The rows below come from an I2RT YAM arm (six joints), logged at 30 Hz.
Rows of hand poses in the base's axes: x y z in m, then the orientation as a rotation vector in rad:
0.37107, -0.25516, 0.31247, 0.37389, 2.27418, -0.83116
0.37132, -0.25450, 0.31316, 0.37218, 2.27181, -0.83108
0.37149, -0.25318, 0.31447, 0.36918, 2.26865, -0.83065
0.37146, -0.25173, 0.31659, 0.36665, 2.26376, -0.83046
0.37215, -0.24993, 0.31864, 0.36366, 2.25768, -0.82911
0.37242, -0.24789, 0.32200, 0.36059, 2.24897, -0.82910
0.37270, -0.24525, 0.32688, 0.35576, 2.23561, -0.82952
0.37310, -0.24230, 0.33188, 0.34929, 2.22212, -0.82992
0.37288, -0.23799, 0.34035, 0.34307, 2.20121, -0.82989
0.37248, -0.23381, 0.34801, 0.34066, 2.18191, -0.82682
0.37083, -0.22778, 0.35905, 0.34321, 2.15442, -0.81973
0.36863, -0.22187, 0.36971, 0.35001, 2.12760, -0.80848
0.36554, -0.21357, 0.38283, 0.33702, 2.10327, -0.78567
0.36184, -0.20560, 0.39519, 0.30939, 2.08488, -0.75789
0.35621, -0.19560, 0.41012, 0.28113, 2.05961, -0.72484
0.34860, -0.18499, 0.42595, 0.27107, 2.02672, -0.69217
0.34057, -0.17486, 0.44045, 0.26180, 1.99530, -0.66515
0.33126, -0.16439, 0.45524, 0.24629, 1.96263, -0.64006
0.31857, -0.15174, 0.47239, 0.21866, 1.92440, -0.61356
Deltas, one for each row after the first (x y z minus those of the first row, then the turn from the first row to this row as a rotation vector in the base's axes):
0.00025, 0.00066, 0.00069, -0.00125, -0.00191, 0.00153
0.00042, 0.00198, 0.00200, -0.00292, -0.00447, 0.00420
0.00039, 0.00343, 0.00412, -0.00522, -0.00857, 0.00666
0.00108, 0.00523, 0.00617, -0.00733, -0.01406, 0.01000
0.00135, 0.00727, 0.00953, -0.01125, -0.02143, 0.01325
0.00163, 0.00991, 0.01441, -0.01759, -0.03257, 0.01818
0.00203, 0.01286, 0.01941, -0.02444, -0.04356, 0.02430
0.00181, 0.01717, 0.02788, -0.03363, -0.06137, 0.03130
0.00141, 0.02135, 0.03554, -0.03926, -0.07936, 0.03643
-0.00024, 0.02738, 0.04658, -0.04385, -0.10685, 0.04033
-0.00244, 0.03329, 0.05724, -0.04427, -0.13586, 0.04246
-0.00553, 0.04159, 0.07036, -0.04183, -0.16368, 0.06288
-0.00923, 0.04956, 0.08272, -0.03805, -0.18541, 0.09531
-0.01486, 0.05956, 0.09765, -0.03324, -0.21464, 0.13115
-0.02247, 0.07017, 0.11348, -0.02592, -0.25350, 0.15448
-0.03050, 0.08030, 0.12798, -0.02145, -0.28917, 0.17510
-0.03981, 0.09077, 0.14277, -0.02043, -0.32412, 0.20001
-0.05250, 0.10342, 0.15992, -0.02390, -0.36208, 0.23559

